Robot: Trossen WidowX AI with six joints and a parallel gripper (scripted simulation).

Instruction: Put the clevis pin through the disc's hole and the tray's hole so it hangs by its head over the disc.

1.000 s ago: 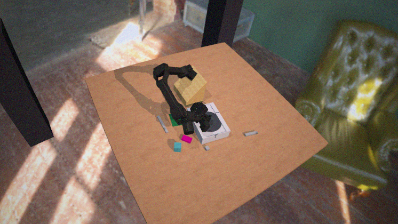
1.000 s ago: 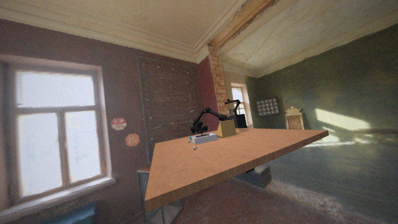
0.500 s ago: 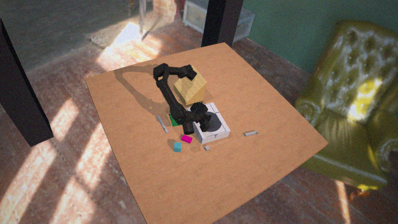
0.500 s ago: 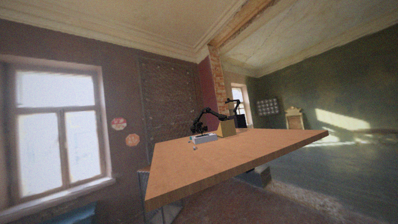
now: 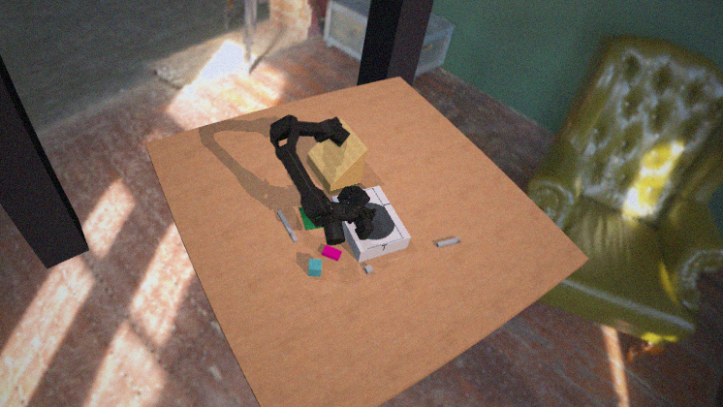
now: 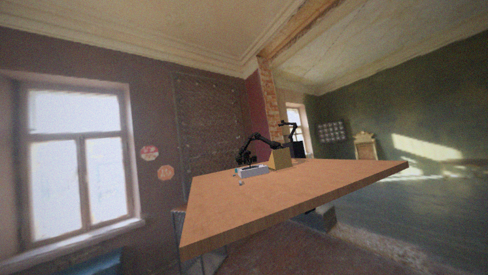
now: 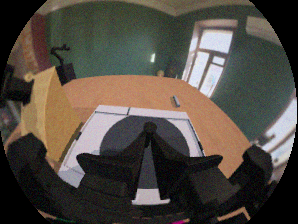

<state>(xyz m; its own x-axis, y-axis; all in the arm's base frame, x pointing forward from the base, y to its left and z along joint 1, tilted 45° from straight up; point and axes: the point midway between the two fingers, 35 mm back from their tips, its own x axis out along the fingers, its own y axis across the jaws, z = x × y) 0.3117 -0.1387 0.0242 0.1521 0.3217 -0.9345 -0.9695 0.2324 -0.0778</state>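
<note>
Right now my gripper tip is 10 mm above the dark clevis pin. The rest, counted from my gripper tip: dark grey disc (30 mm below); rimmed tray (50 mm below, 10 mm behind); small grey cube (130 mm ahead, 110 mm to the right, 80 mm below).
</note>
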